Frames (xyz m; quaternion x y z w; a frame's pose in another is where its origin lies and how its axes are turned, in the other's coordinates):
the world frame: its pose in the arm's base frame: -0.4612 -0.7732 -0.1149 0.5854 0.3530 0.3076 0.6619
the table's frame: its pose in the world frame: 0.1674 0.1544 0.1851 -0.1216 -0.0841 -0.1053 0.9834
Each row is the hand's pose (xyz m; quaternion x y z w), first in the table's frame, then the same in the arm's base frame.
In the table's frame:
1: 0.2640 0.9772 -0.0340 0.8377 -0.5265 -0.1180 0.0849
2: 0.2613 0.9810 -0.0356 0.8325 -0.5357 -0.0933 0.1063
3: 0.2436 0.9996 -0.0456 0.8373 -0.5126 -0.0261 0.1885
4: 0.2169 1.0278 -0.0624 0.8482 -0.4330 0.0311 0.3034
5: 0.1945 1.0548 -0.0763 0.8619 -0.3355 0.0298 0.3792
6: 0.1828 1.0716 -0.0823 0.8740 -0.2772 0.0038 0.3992
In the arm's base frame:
1: -0.1016 -0.1050 0.8296 -0.7799 0.1392 0.5925 0.1458
2: -0.1048 -0.1042 0.8333 -0.7961 0.1528 0.5711 0.1292
3: -0.1253 -0.1017 0.8516 -0.8556 0.1402 0.4901 0.0896
4: -0.1573 -0.0969 0.8788 -0.9198 0.0667 0.3842 0.0429
5: -0.1842 -0.0916 0.9047 -0.9447 -0.0374 0.3252 0.0205
6: -0.1975 -0.0884 0.9211 -0.9425 -0.1048 0.3167 0.0232

